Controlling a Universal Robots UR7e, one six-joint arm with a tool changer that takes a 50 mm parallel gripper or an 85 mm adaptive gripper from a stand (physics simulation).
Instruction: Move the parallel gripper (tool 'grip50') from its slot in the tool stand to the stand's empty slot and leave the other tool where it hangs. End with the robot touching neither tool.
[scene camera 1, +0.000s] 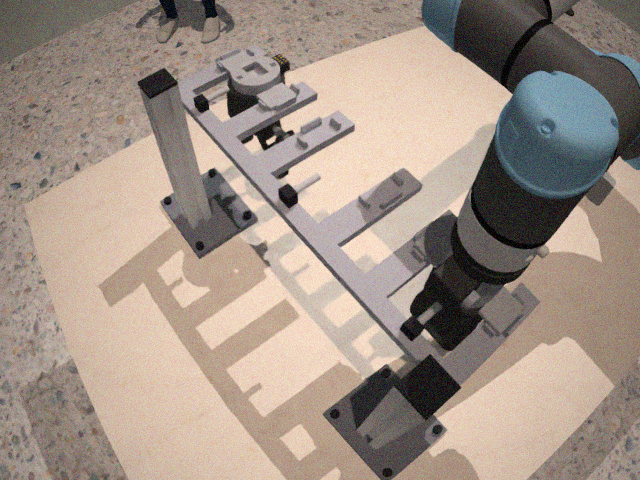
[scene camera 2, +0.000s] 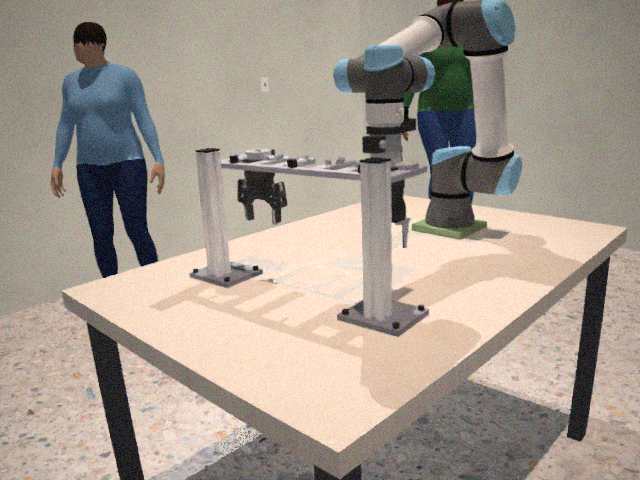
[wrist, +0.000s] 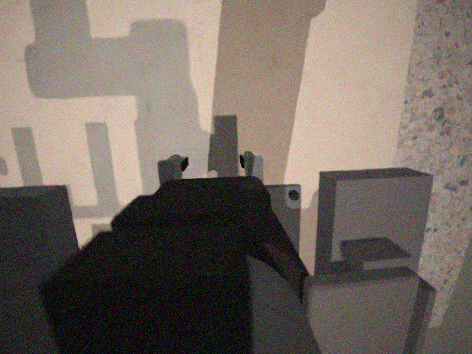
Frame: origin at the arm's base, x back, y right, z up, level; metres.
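Where they show: arm's base, link origin: (scene camera 2: 449, 221).
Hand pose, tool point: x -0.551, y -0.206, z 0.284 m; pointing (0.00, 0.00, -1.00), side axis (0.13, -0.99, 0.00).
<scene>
Each offset is from my tool point to the centre of the thing. "*": to the spot under its first point.
The tool stand (scene camera 1: 333, 253) (scene camera 2: 325, 171) has three slots. The parallel gripper (wrist: 211, 166) is on my arm at the near-end slot. Its fingers stand apart, with nothing seen between them. Its black body @[* dy -0.022, dx -0.031, dz -0.054 m] (scene camera 1: 448, 325) (scene camera 2: 397, 204) is between that slot's arms. Its side plate @[dy -0.046, dx +0.006, dz -0.015 m] (scene camera 1: 500, 308) (wrist: 362, 312) is over a slot arm (wrist: 382, 205), very close; whether it rests there is unclear. The adaptive gripper (scene camera 1: 253, 74) (scene camera 2: 260, 187) hangs in the far-end slot. The middle slot, between its two arms, is empty. The wrist (scene camera 1: 509, 206) (scene camera 2: 383, 112) is directly above the parallel gripper.
A tall post @[* dy +0.370, dx -0.173, dz -0.121 m] (scene camera 1: 178, 160) (scene camera 2: 212, 211) holds the stand's far end, and another post @[* dy -0.080, dx -0.125, dz -0.137 m] (scene camera 2: 376, 242) holds the near end. Black knobs with pins @[* dy +0.163, dx -0.107, dz -0.006 m] (scene camera 1: 287, 195) are on the rail. The robot base (scene camera 2: 449, 210) is behind the stand. Two people stand beyond the table (scene camera 2: 248, 351).
</scene>
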